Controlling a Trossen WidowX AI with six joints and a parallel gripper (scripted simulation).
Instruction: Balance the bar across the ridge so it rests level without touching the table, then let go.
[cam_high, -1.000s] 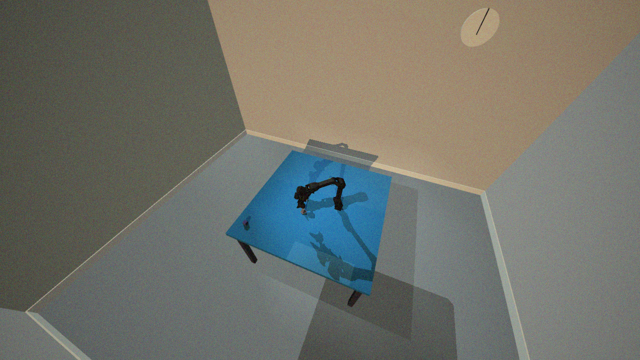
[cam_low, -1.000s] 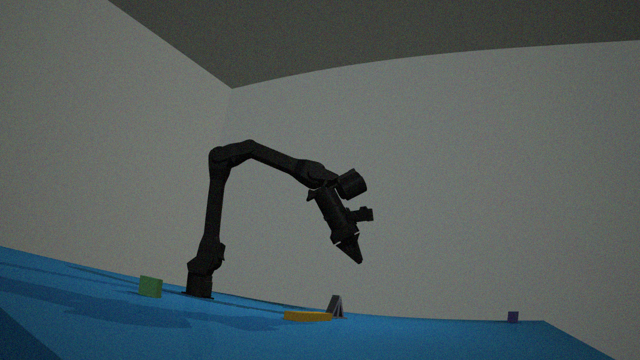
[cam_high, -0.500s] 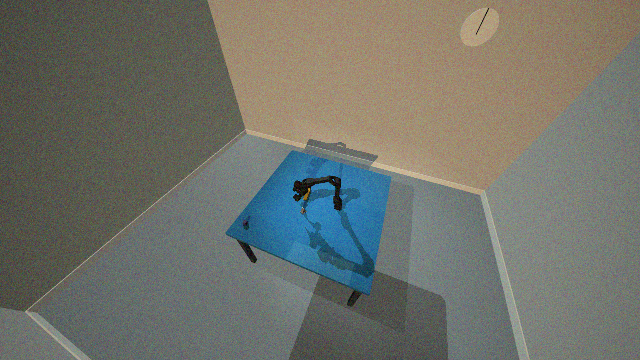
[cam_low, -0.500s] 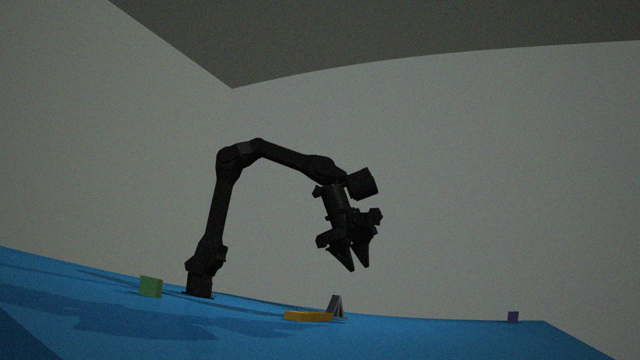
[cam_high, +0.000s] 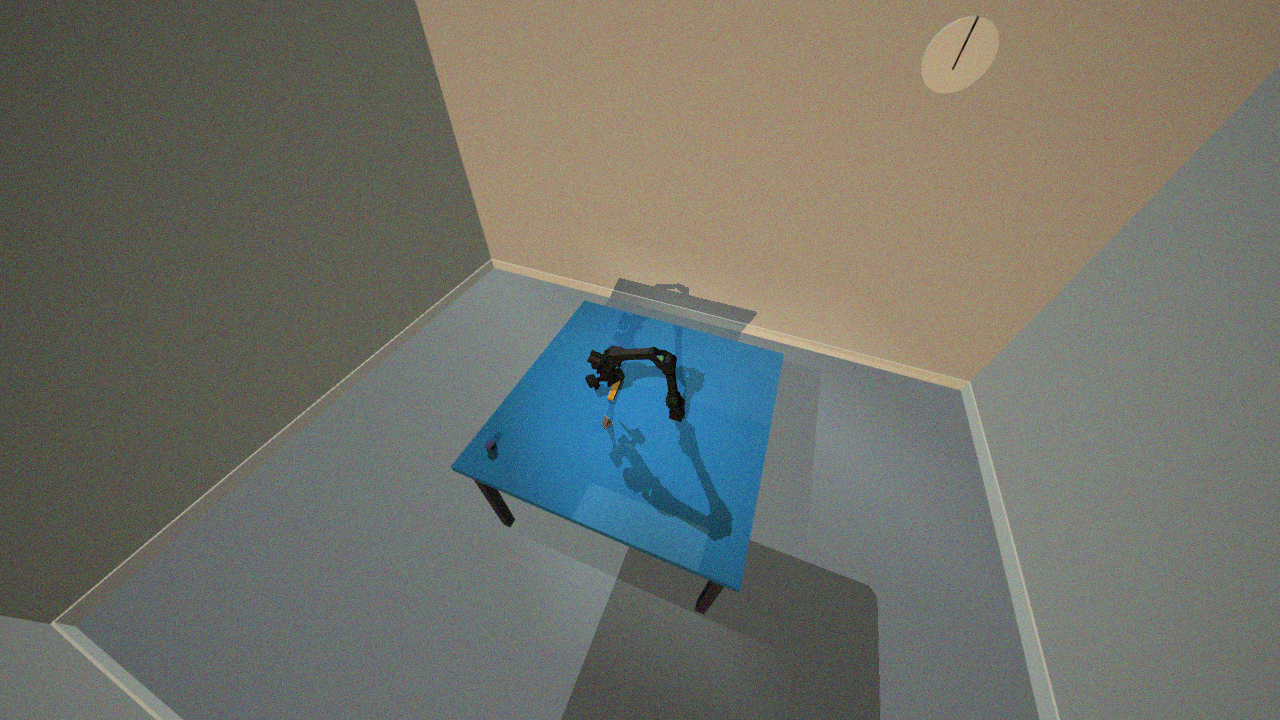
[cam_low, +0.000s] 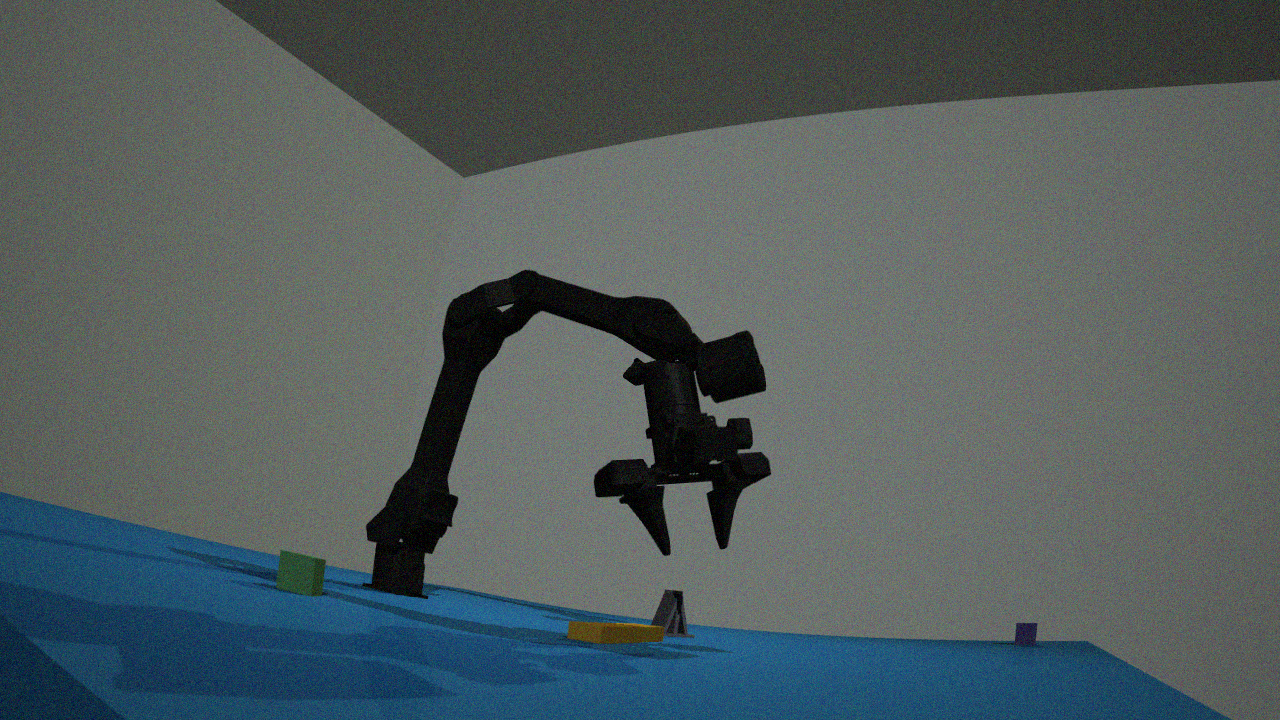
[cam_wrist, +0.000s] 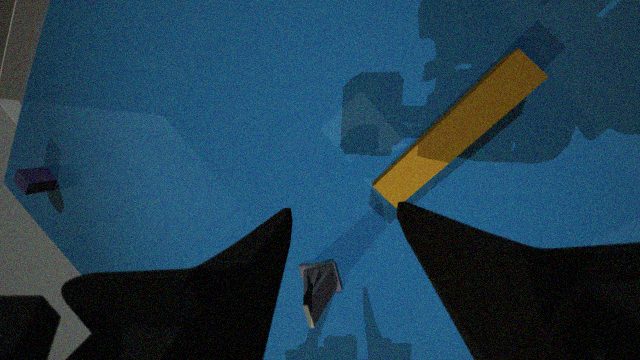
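The yellow bar is 30 mm behind my gripper tip, 90 mm to the right of it and 90 mm below it. The rest, counted from my gripper tip: green cube 180 mm behind, 370 mm to the right, 90 mm below; purple cube 360 mm ahead, 440 mm to the left, 90 mm below.
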